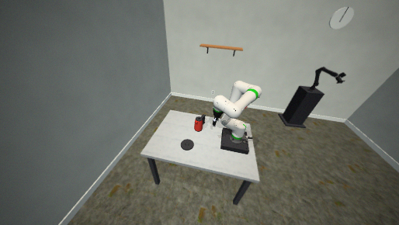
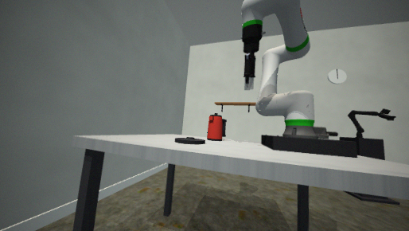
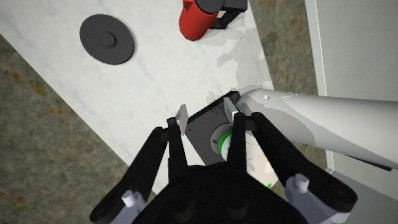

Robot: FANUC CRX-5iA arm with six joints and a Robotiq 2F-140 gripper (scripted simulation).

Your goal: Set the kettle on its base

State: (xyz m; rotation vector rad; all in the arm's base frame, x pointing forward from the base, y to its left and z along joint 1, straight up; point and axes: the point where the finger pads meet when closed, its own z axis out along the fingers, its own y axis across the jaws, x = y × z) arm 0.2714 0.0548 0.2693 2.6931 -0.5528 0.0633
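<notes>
The red kettle is 24 cm to the right of my hand, 24 cm below it and 17 cm ahead of it. From my hand the other things lie so: round black base: 32 cm below, 29 cm ahead, 7 cm to the left.
</notes>
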